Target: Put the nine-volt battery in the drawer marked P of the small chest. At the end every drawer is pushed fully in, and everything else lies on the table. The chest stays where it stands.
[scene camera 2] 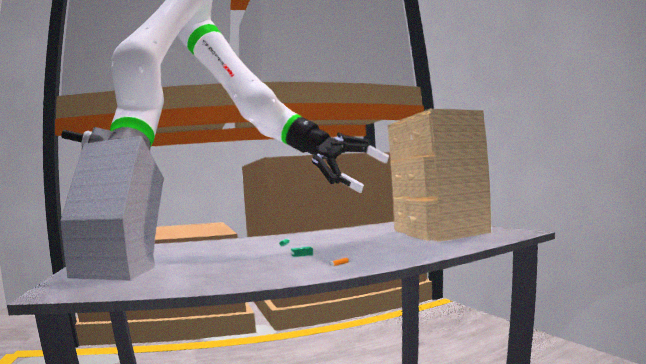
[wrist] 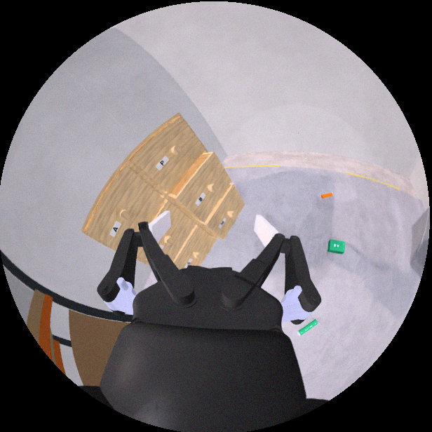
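Where they show: gripper, fingertip midpoint: (scene camera 2: 375, 173); arm's base, link origin: (scene camera 2: 124, 161).
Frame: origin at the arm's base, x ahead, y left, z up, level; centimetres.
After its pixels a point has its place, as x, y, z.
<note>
The nine-volt battery, a green block marked 9V (scene camera 2: 302, 251) {41.2, -12.9, -24.3} (wrist: 336, 246), lies on the table (scene camera 2: 210, 270) {18.0, -17.1, -25.5} (wrist: 360, 300). The wooden small chest (scene camera 2: 462, 175) {81.6, -25.9, -9.2} (wrist: 145, 192) stands at the right end of the table in the scene view. The drawer marked P (wrist: 172, 159) is at the top of the chest, beside drawer A (wrist: 120, 207); drawer B (wrist: 204, 192) is below P. The drawers look pushed in or nearly so. My gripper (scene camera 2: 370, 170) {66.3, -6.8, -7.2} (wrist: 212, 220) is open and empty, in the air above the table, in front of the chest and higher than the battery.
An orange cylinder (scene camera 2: 340, 261) {43.3, -28.1, -24.8} (wrist: 327, 195) and a thin green cylinder (scene camera 2: 284, 242) {43.6, 6.3, -24.6} (wrist: 308, 327) lie on the table on either side of the battery. The grey robot pedestal (scene camera 2: 95, 245) {-7.0, -17.6, -18.3} stands at the left end. Large brown boxes (scene camera 2: 315, 200) and a shelf are behind the table.
</note>
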